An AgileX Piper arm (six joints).
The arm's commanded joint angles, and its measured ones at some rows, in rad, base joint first. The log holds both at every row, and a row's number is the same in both.
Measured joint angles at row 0: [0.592, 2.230, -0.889, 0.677, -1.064, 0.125]
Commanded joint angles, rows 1 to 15: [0.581, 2.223, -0.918, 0.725, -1.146, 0.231]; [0.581, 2.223, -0.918, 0.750, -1.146, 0.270]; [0.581, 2.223, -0.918, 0.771, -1.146, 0.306]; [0.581, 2.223, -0.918, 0.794, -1.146, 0.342]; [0.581, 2.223, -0.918, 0.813, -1.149, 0.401]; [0.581, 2.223, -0.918, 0.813, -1.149, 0.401]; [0.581, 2.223, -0.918, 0.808, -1.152, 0.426]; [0.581, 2.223, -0.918, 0.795, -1.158, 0.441]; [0.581, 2.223, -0.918, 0.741, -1.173, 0.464]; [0.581, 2.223, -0.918, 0.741, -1.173, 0.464]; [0.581, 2.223, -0.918, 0.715, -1.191, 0.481]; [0.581, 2.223, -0.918, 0.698, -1.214, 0.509]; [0.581, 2.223, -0.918, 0.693, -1.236, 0.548]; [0.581, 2.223, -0.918, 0.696, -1.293, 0.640]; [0.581, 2.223, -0.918, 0.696, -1.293, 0.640]
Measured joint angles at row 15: [0.595, 2.236, -0.895, 0.733, -1.096, 0.536]
